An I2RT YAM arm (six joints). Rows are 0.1 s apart.
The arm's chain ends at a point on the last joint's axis. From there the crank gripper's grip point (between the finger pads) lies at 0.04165 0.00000 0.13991 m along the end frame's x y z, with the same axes.
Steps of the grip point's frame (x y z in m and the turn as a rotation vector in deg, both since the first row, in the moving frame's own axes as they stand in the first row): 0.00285, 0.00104, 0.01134, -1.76, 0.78, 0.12; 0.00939, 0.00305, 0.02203, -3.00, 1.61, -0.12; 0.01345, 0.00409, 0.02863, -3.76, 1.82, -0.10; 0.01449, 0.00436, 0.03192, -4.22, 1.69, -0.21; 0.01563, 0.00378, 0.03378, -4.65, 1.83, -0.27; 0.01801, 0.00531, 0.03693, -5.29, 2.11, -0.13; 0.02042, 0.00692, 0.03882, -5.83, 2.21, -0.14; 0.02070, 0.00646, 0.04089, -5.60, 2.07, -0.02; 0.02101, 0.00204, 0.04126, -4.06, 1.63, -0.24; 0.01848, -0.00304, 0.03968, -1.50, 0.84, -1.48; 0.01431, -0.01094, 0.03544, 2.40, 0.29, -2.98
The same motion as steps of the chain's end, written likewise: 0.00095, -0.00334, 0.01199, -1.76, 0.78, 0.12; 0.00547, -0.00415, 0.02344, -3.00, 1.61, -0.12; 0.00902, -0.00496, 0.03032, -3.76, 1.82, -0.10; 0.01037, -0.00573, 0.03358, -4.22, 1.69, -0.21; 0.01116, -0.00730, 0.03563, -4.65, 1.83, -0.27; 0.01288, -0.00742, 0.03915, -5.29, 2.11, -0.13; 0.01505, -0.00710, 0.04125, -5.83, 2.21, -0.14; 0.01568, -0.00710, 0.04315, -5.60, 2.07, -0.02; 0.01703, -0.00764, 0.04285, -4.06, 1.63, -0.24; 0.01640, -0.00559, 0.04034, -1.50, 0.84, -1.48; 0.01381, -0.00291, 0.03582, 2.40, 0.29, -2.98
